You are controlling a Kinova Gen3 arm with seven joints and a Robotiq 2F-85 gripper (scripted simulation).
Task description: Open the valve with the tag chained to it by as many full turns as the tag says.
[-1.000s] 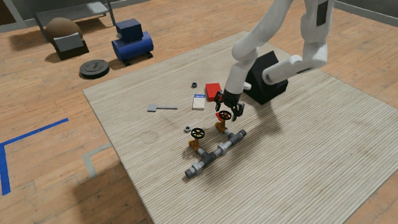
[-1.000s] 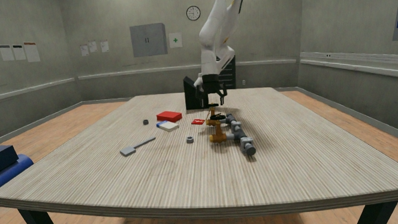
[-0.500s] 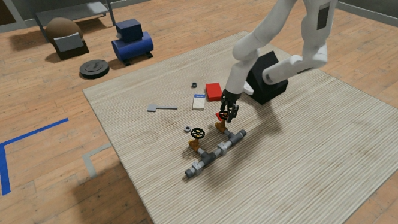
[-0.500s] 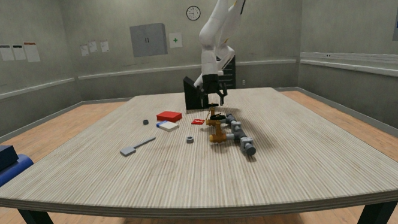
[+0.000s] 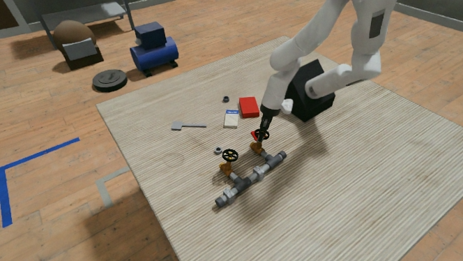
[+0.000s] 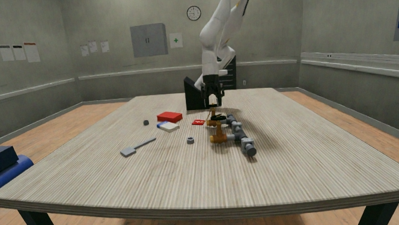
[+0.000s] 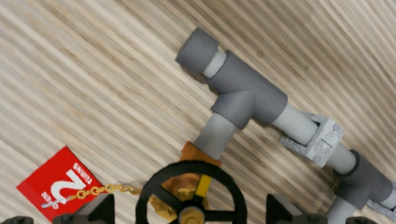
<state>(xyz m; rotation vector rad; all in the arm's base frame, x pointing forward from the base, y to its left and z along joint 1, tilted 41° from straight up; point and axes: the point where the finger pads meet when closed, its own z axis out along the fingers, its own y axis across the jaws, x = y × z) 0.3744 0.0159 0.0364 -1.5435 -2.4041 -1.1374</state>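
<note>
Right now my hand is 70 mm past the red tag, 80 mm to the left of it and 100 mm above it. The rest, counted from my hand: nut (130 mm ahead, 120 mm to the right, 100 mm below); then red box (150 mm behind, 230 mm to the right, 90 mm below); then grey flat tool (150 mm ahead, 340 mm to the right, 100 mm below).
</note>
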